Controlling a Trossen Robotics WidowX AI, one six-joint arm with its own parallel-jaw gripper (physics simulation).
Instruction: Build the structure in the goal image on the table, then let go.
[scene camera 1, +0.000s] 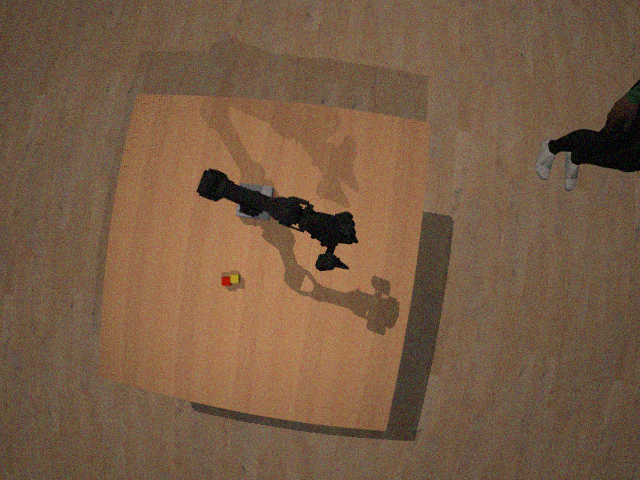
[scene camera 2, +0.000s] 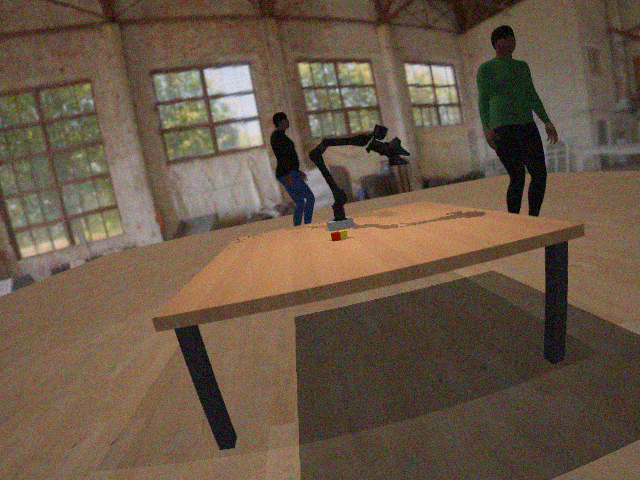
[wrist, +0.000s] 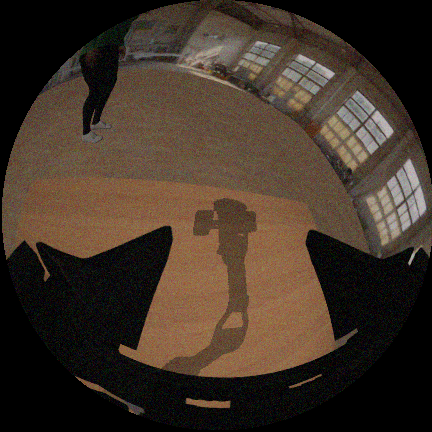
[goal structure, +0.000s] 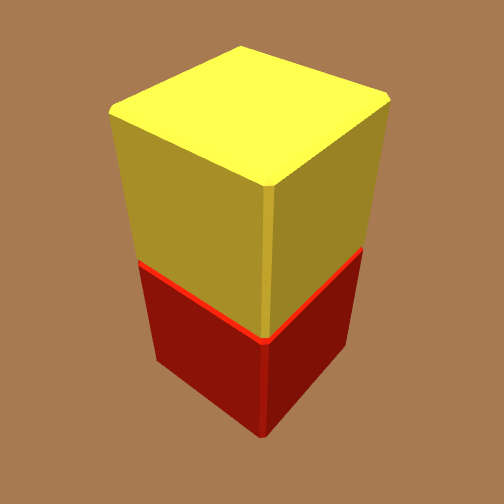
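Where they show: gripper, fingertip midpoint: (scene camera 1: 352, 255) (scene camera 2: 409, 159) (wrist: 243, 235); arm's base, origin of the base link: (scene camera 2: 340, 219).
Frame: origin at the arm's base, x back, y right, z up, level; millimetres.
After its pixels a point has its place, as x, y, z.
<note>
A red block (scene camera 1: 225, 281) @[-281, 129, -10] (scene camera 2: 335, 236) @[-297, 135, -23] and a yellow block (scene camera 1: 235, 279) @[-275, 88, -10] (scene camera 2: 343, 235) @[-289, 96, -29] sit side by side on the table (scene camera 1: 310, 372) @[-665, -174, -43] (scene camera 2: 279, 279) @[-644, 437, -43], with no gap visible between them. The red one is on the left in both scene views. My gripper (scene camera 1: 352, 254) @[-203, -339, 245] (scene camera 2: 408, 158) @[-203, -339, 245] (wrist: 243, 235) @[-203, -339, 245] is open and empty. It is high above the table, well away from the blocks, to their upper right in scene camera 1. The blocks do not show in the wrist view.
The arm's grey base (scene camera 1: 266, 191) @[51, -51, 0] (scene camera 2: 339, 224) @[-42, 22, -17] stands on the table, behind the blocks in scene camera 2. The arm's shadow lies across the table top. A person in a green top (scene camera 2: 509, 93) stands on the floor beyond the table; another person (scene camera 2: 285, 149) stands behind the arm.
</note>
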